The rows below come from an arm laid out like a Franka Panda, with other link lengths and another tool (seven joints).
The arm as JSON. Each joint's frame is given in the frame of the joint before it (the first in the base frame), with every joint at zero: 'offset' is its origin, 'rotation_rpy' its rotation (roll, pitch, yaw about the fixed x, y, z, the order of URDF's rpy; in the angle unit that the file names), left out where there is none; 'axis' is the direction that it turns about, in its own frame. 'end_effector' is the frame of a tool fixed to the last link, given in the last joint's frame.
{
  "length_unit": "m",
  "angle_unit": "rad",
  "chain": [
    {
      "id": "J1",
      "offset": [
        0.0,
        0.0,
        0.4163
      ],
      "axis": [
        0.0,
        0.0,
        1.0
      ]
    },
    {
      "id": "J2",
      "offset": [
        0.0,
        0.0,
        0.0
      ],
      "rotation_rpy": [
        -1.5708,
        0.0,
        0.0
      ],
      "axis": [
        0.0,
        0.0,
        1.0
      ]
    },
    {
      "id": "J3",
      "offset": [
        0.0,
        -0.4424,
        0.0
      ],
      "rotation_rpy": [
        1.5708,
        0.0,
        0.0
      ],
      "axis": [
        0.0,
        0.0,
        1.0
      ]
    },
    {
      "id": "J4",
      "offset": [
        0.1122,
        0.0,
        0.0
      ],
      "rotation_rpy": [
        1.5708,
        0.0,
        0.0
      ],
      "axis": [
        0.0,
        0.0,
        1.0
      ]
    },
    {
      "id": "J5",
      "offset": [
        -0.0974,
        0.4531,
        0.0
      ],
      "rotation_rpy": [
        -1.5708,
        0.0,
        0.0
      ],
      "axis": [
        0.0,
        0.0,
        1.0
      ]
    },
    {
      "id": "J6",
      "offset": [
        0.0,
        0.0,
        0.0
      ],
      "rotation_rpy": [
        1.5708,
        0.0,
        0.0
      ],
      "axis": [
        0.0,
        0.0,
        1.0
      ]
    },
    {
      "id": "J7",
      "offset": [
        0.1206,
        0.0,
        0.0
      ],
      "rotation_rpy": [
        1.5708,
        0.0,
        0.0
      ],
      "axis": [
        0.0,
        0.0,
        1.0
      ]
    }
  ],
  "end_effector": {
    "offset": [
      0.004,
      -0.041,
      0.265
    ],
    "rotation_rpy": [
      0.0,
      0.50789,
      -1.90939
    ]
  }
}
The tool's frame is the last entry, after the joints.
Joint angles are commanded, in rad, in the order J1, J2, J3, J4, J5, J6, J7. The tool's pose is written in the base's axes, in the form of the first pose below.
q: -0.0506, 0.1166, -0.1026, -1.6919, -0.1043, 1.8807, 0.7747
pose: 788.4 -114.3 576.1 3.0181 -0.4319 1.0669
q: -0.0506, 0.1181, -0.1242, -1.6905, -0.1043, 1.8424, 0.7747
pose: 776.5 -130.1 569.7 3.0555 -0.4151 1.0257
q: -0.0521, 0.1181, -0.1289, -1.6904, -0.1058, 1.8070, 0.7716
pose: 766.3 -134.2 564.3 3.0901 -0.3993 1.0051
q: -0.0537, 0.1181, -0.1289, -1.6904, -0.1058, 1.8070, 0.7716
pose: 766.1 -135.4 564.3 3.0901 -0.3993 1.0035
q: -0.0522, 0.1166, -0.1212, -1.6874, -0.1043, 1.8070, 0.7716
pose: 768.0 -128.3 567.2 3.0867 -0.4033 1.0136
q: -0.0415, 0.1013, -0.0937, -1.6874, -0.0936, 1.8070, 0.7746
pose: 770.3 -97.2 578.9 3.0775 -0.4230 1.0500
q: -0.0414, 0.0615, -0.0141, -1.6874, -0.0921, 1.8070, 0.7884
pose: 768.9 -37.0 609.4 3.0403 -0.4481 1.1312
